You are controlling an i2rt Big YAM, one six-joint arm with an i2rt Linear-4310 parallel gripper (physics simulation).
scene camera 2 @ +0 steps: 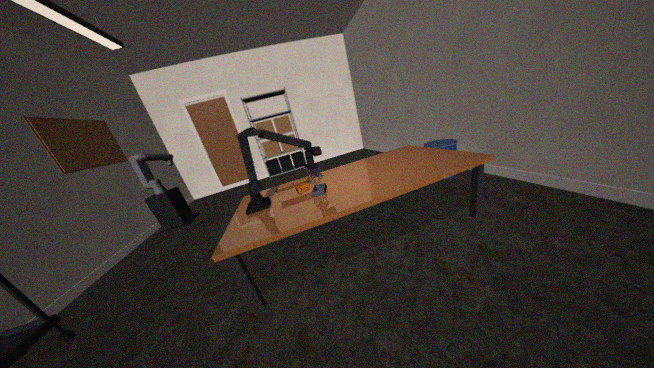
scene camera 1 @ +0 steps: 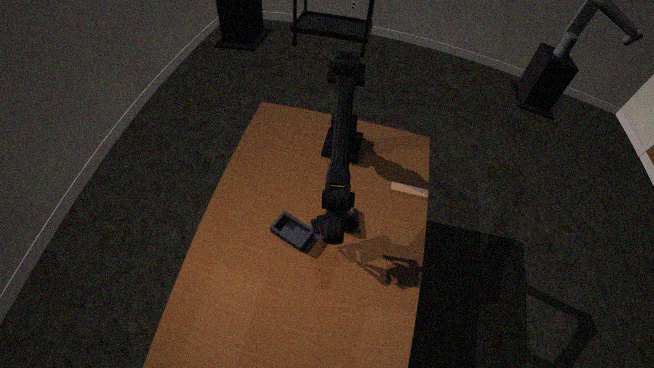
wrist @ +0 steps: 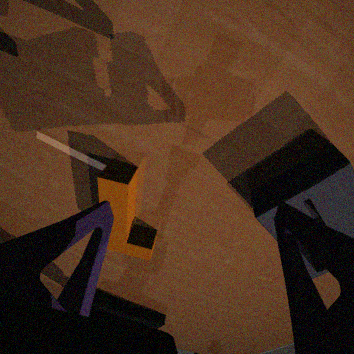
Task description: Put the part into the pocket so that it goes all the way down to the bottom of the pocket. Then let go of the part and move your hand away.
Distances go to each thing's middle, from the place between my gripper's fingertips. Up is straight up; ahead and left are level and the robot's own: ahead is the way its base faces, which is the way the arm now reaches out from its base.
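You'll find the blue-grey pocket block (scene camera 1: pixel 290 229) 150 mm to the right of my hand and 70 mm below it.
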